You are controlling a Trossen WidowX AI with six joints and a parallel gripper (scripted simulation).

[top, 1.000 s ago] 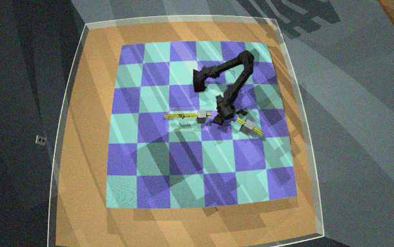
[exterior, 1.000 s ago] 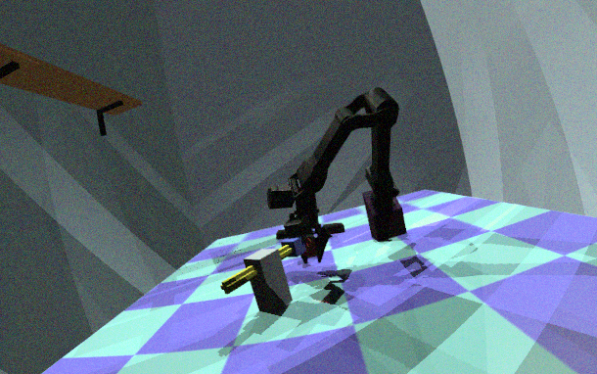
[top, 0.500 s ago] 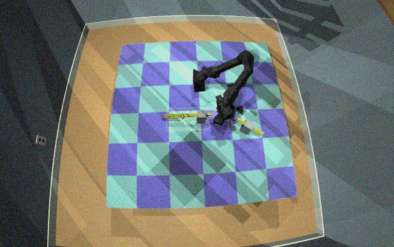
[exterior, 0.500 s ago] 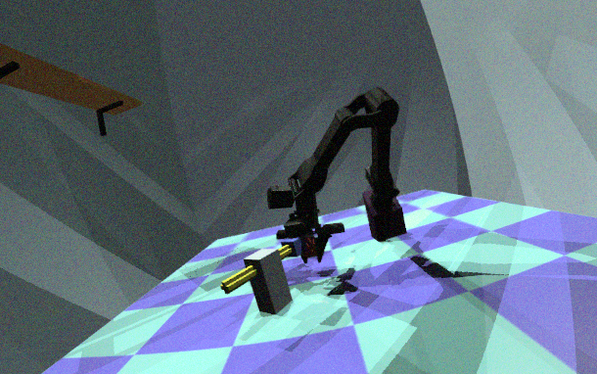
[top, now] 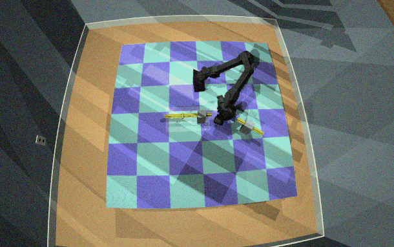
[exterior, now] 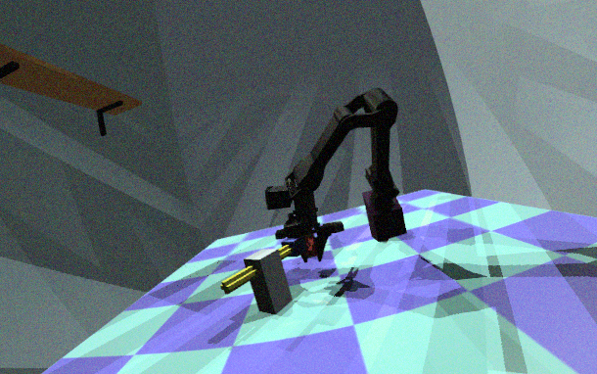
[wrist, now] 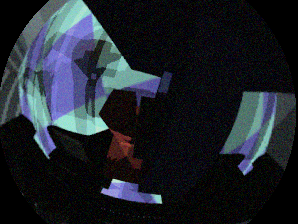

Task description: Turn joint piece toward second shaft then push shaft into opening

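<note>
Now: the reddish joint piece 50 mm above my gripper tip.
</note>
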